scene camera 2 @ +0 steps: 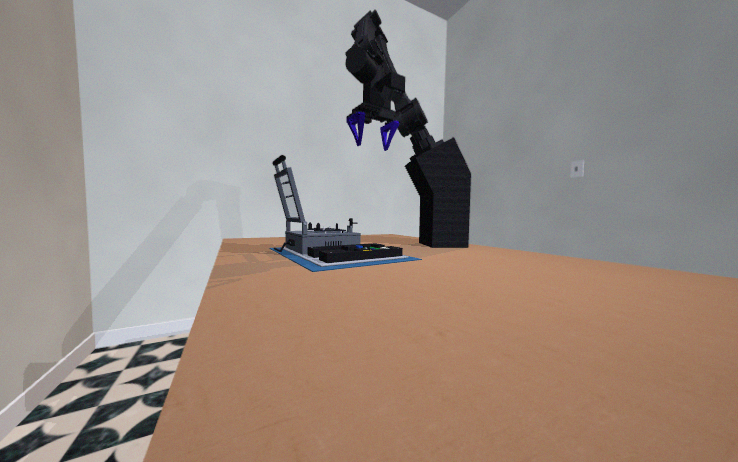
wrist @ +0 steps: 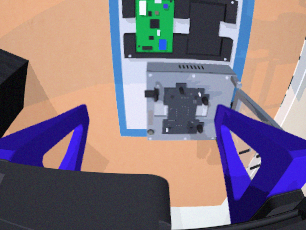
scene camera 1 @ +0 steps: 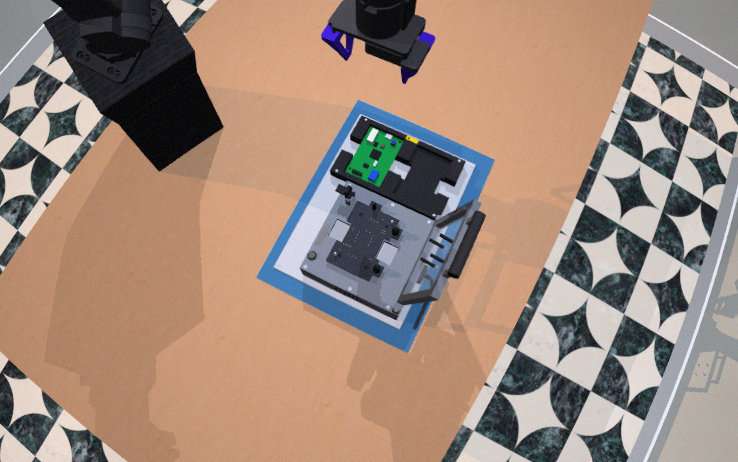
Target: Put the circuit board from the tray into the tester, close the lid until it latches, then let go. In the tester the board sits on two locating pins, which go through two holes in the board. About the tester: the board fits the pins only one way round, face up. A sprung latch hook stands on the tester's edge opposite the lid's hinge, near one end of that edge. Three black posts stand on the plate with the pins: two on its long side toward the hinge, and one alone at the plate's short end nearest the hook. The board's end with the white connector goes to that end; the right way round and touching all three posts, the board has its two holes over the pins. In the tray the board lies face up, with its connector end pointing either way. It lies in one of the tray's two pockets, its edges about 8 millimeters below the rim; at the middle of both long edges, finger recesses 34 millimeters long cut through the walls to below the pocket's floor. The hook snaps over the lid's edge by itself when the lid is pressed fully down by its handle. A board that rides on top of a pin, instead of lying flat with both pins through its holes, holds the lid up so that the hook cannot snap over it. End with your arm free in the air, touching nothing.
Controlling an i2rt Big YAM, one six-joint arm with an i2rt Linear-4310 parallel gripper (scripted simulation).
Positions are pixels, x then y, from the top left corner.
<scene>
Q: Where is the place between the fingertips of my gripper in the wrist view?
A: At 151, 112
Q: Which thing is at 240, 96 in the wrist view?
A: A clear lid.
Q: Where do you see a clear lid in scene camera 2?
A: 284, 179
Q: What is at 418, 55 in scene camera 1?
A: My gripper.
</scene>
